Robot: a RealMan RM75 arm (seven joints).
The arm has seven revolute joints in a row. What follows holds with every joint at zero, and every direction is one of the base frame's. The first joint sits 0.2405 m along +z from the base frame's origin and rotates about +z. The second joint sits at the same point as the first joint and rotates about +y. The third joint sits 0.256 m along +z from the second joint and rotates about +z. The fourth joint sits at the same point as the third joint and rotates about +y. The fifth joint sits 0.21 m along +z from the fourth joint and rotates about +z. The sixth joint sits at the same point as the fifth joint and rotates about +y. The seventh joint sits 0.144 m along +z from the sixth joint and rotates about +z. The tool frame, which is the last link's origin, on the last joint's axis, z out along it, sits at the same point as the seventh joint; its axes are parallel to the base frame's.
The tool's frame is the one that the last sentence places.
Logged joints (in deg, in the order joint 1, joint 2, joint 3, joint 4, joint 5, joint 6, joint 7), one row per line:
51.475 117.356 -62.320 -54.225 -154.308 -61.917 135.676
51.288 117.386 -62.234 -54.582 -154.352 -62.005 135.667
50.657 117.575 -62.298 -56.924 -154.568 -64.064 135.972
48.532 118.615 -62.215 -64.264 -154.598 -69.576 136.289
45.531 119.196 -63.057 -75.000 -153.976 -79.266 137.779
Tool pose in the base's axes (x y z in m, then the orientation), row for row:
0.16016 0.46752 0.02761 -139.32 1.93 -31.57
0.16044 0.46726 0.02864 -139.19 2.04 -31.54
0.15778 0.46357 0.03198 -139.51 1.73 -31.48
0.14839 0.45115 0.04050 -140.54 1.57 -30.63
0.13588 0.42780 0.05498 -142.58 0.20 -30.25
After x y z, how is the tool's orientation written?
As angles about the fixed x, y, z axes (roll, pitch, yaw), in degrees.
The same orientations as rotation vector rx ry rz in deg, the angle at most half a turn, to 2 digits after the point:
-134.38 38.90 -11.84
-134.24 38.87 -11.73
-134.65 38.76 -11.98
-135.92 37.94 -11.50
-138.35 37.48 -12.42

